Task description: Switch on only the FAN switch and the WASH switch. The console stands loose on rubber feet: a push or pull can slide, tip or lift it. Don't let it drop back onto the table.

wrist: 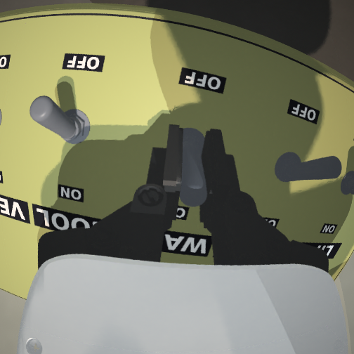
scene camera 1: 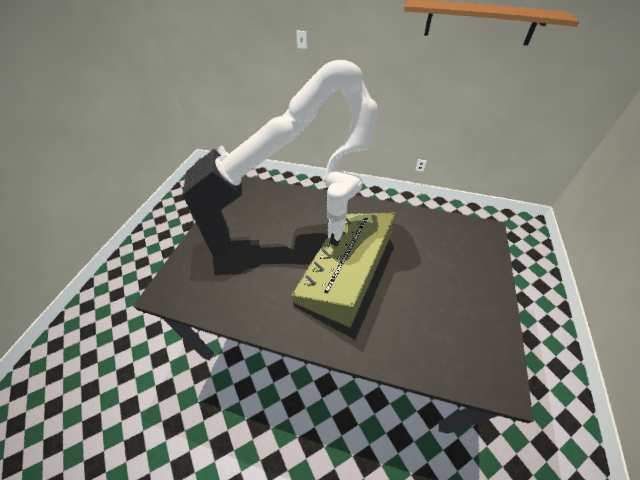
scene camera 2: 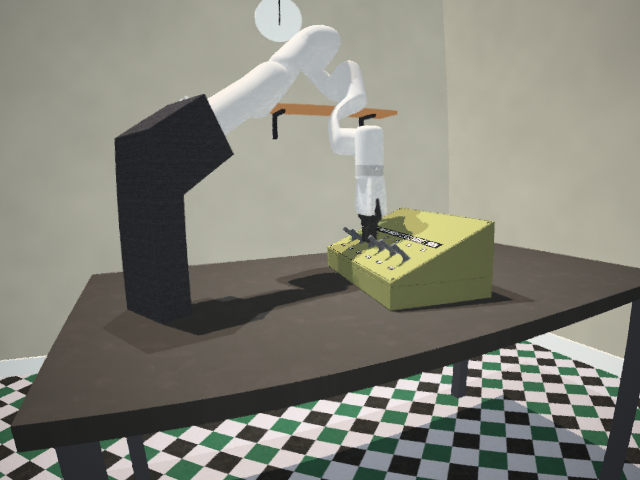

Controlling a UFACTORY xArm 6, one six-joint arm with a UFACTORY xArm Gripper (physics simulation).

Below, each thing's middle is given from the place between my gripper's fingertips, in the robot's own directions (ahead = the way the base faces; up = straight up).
Now: hand 70 mm to the left of the cool switch [wrist: 43,110], 10 mm below it and 10 mm short of it. From my hand the other things lie so: yellow-green console [scene camera 2: 449,259]: 80 mm ahead, 20 mm below, 10 mm to the right.
